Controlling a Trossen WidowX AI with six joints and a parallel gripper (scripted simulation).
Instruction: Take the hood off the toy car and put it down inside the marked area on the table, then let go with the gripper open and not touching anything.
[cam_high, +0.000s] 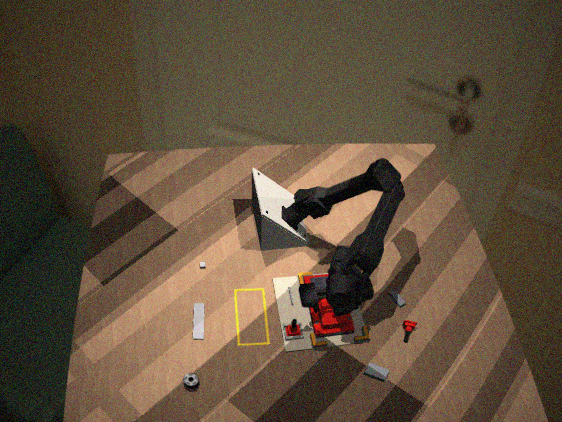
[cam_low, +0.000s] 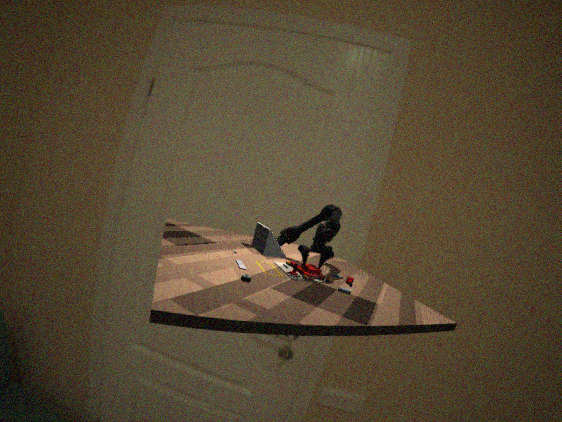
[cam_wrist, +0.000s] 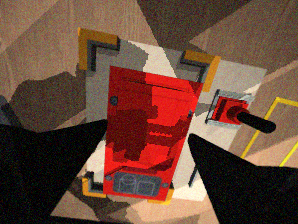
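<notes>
My gripper tip is 10 mm above the hood. Also, from my gripper tip: grey wheel 220 mm ahead, 360 mm to the right, 40 mm below; then tiny cube 170 mm behind, 370 mm to the right, 40 mm below; then grey strip 30 mm ahead, 360 mm to the right, 40 mm below.
</notes>
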